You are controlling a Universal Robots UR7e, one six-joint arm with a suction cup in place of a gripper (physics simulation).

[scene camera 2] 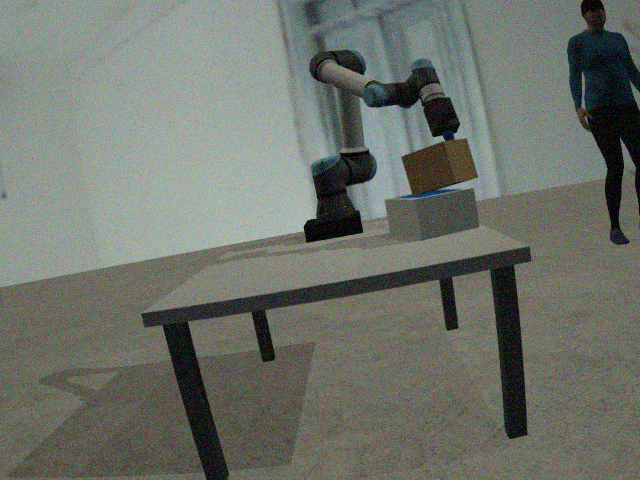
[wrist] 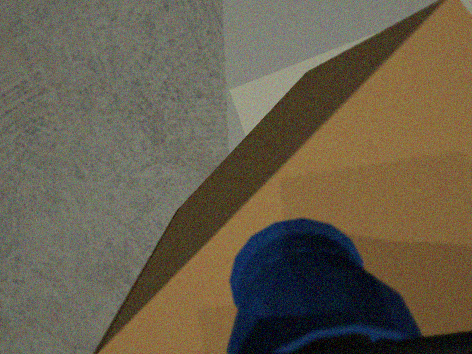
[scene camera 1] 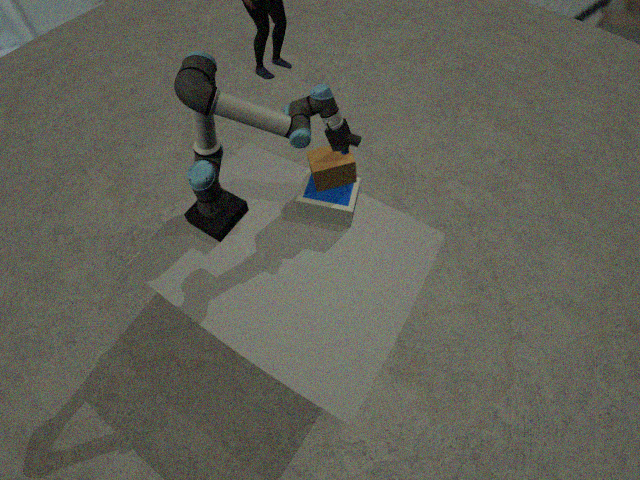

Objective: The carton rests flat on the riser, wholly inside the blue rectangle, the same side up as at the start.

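Where they show: hand at its tool point: [scene camera 2: 451, 143] [wrist: 295, 233] [scene camera 1: 347, 153]; arm's base at its link origin: [scene camera 2: 336, 216] [scene camera 1: 214, 203].
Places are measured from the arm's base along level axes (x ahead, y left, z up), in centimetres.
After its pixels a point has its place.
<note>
The orange-brown carton [scene camera 1: 333, 176] @(x 47.4, y 26.9, z 13.9 cm) [scene camera 2: 430, 168] @(x 49.1, y 28.2, z 13.2 cm) [wrist: 400, 125] @(x 51.8, y 33.7, z 20.6 cm) hangs tilted over the riser [scene camera 1: 317, 213] @(x 45.2, y 16.2, z -0.8 cm) [scene camera 2: 447, 215] @(x 58.1, y 28.7, z -1.1 cm) [wrist: 250, 102] @(x 54.8, y 37.5, z 5.4 cm). In scene camera 2 its left lower edge is close to the riser top, and its right end is higher, with a gap beneath; contact at the low edge cannot be told. My blue suction cup [scene camera 1: 344, 150] @(x 49.2, y 36.3, z 19.7 cm) [scene camera 2: 448, 136] [wrist: 310, 275] is on the carton's top face, off centre, holding it. The blue rectangle [scene camera 1: 330, 196] @(x 48.2, y 22.9, z 5.4 cm) [scene camera 2: 433, 193] @(x 49.0, y 27.8, z 5.4 cm) shows partly below the carton in both scene views; the carton hides the rest, and the rectangle does not show in the wrist view.
The riser stands on the table [scene camera 1: 330, 310] @(x 68.4, y -19.7, z -6.6 cm) [scene camera 2: 310, 279] @(x 87.8, y -14.1, z -6.6 cm), near its far edge in scene camera 2. The arm's black base [scene camera 1: 219, 214] @(x 6.4, y -4.1, z 0.6 cm) [scene camera 2: 333, 227] @(x 12.1, y -2.5, z -2.8 cm) is to the left of the riser. A person [scene camera 1: 271, 31] [scene camera 2: 603, 72] stands on the floor beyond the table.
</note>
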